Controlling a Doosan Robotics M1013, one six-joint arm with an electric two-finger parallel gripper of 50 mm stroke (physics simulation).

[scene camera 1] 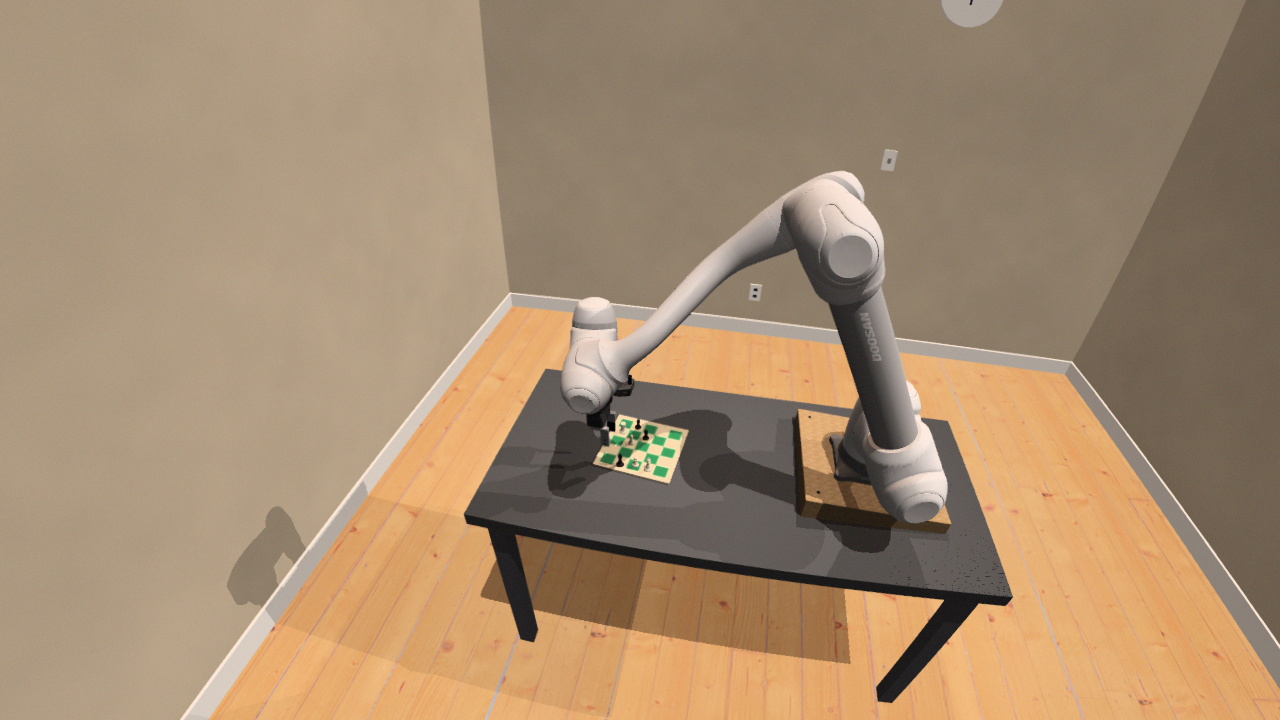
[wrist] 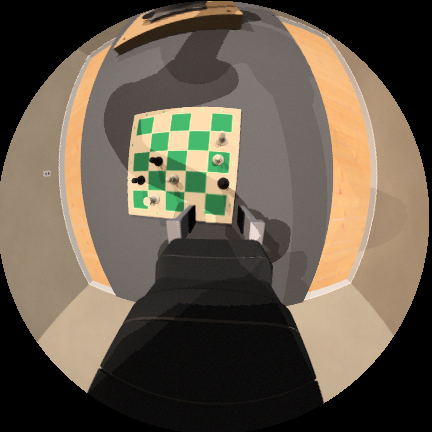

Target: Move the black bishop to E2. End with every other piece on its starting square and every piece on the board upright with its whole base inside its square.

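Places are measured from the arm's base along level axes (x up, y right, z ahead), in centimetres.
Where they show: gripper, fingertip midpoint: (scene camera 1: 608,437) (wrist: 216,213); arm's base, link origin: (scene camera 1: 862,463).
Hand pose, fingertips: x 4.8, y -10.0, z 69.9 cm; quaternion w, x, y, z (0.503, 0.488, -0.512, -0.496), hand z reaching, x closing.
Each offset is from my fingertips to the centre of the thing. Level surfaces: height alone.
The chessboard {dx -8.8, dy +7.3, dz -7.9 cm} (scene camera 1: 631,473) (wrist: 187,109) has green and cream squares. Three black pieces stand on it: one {dx -6.3, dy -1.0, dz -3.4 cm} (scene camera 1: 619,460) (wrist: 223,183) at the right in the wrist view, one {dx -6.9, dy +10.9, dz -8.2 cm} (scene camera 1: 645,435) (wrist: 156,161) left of the middle, and one {dx -6.9, dy +15.0, dz -5.0 cm} (scene camera 1: 638,423) (wrist: 138,180) in the left column. Which is the bishop I cannot tell; letters are too small to read. My gripper (scene camera 1: 609,434) (wrist: 216,213) is open and empty. It points down over the board's bottom edge in the wrist view, near the right-hand black piece. All three look upright.
White pieces stand at the right (wrist: 222,139) (wrist: 217,160), near the middle (wrist: 173,179) and at lower left (wrist: 153,199) in the wrist view. The board lies on the dark table {dx -9.1 cm} (scene camera 1: 716,528). The robot's wooden base plate (scene camera 1: 810,438) is at the table's other end.
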